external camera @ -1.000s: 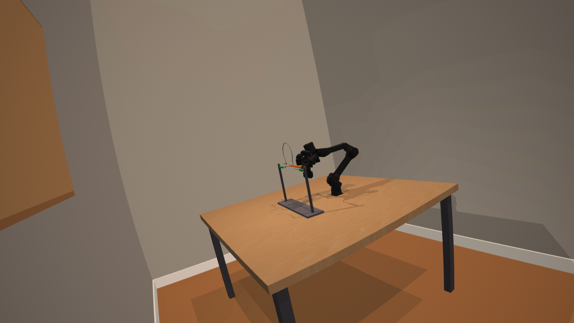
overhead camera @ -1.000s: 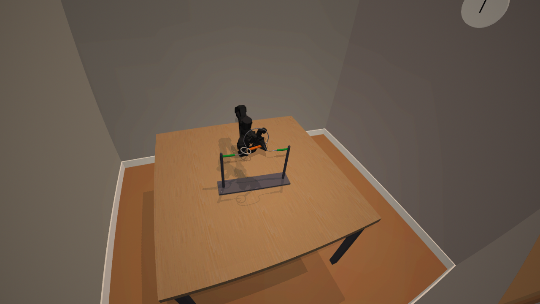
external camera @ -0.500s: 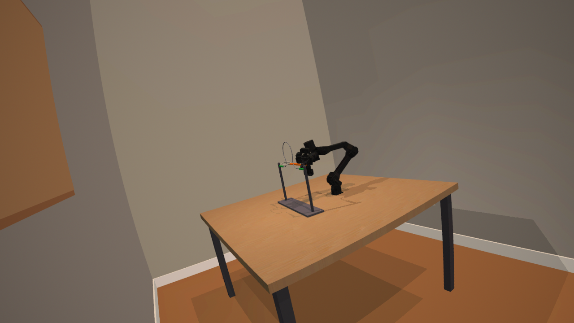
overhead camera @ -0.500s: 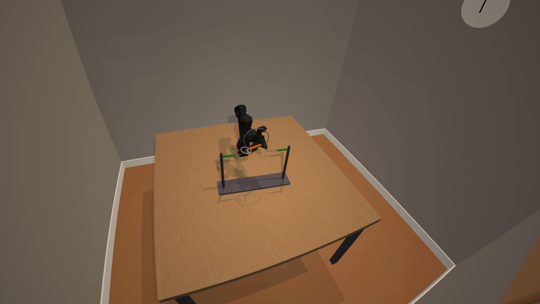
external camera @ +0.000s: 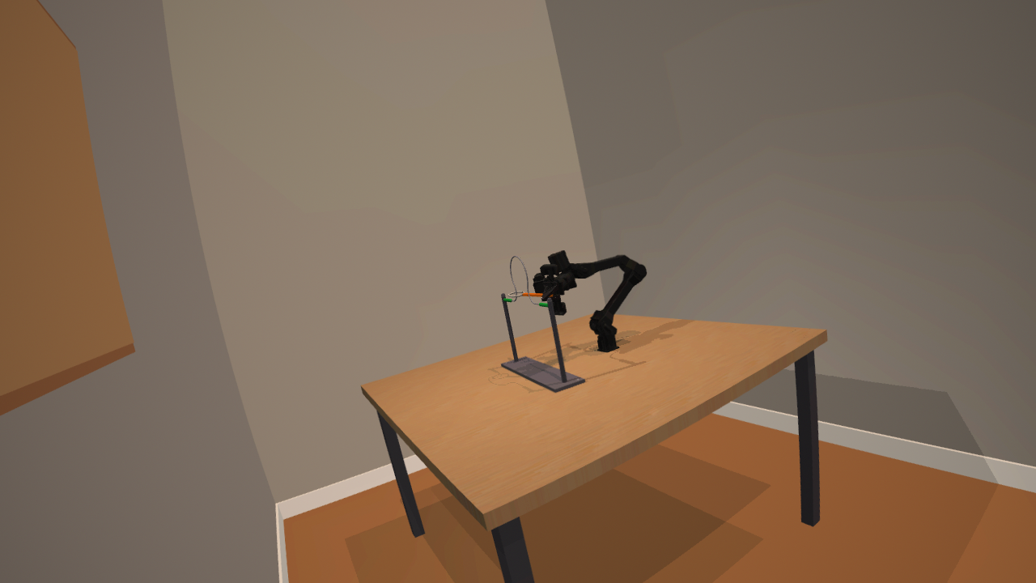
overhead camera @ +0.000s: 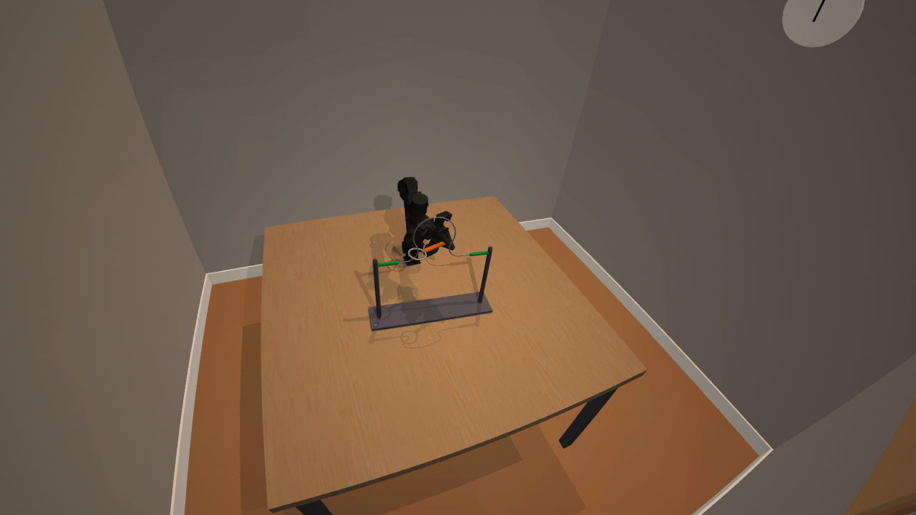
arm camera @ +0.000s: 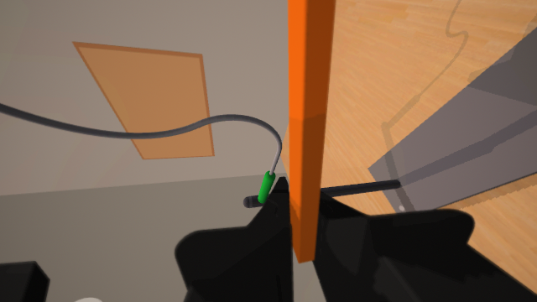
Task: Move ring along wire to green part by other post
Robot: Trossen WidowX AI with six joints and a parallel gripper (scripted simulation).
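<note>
Now: the ring with orange handle 100 mm to the right of my gripper tip and 20 mm above it.
</note>
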